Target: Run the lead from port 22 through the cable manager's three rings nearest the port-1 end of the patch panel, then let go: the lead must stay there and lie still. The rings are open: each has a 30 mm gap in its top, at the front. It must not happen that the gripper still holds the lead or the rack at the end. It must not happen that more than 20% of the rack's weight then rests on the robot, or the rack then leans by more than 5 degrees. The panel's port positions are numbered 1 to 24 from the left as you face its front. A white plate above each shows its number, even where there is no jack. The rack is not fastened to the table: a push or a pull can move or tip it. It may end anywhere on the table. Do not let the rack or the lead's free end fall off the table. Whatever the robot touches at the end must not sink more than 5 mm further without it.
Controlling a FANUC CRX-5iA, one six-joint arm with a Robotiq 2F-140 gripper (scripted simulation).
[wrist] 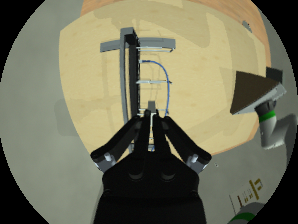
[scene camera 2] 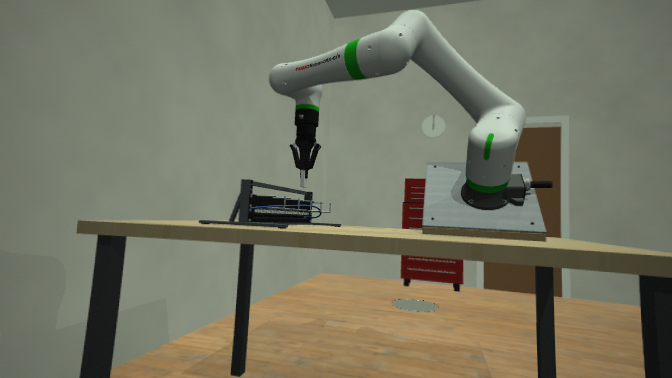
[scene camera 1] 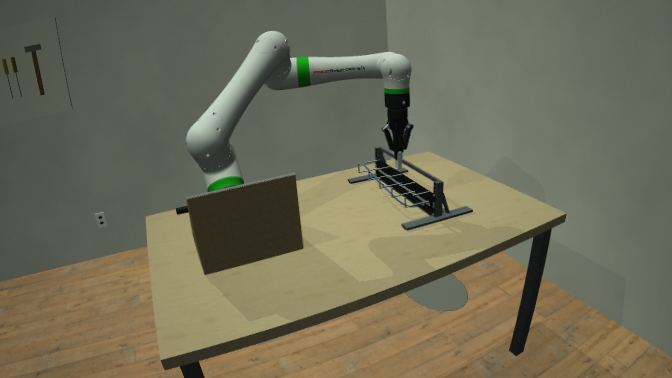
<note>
I see my gripper (scene camera 2: 303, 187) and a black rack (scene camera 1: 435, 201).
My gripper is seen too in the wrist view (wrist: 151, 106) and in scene camera 1 (scene camera 1: 398, 167).
</note>
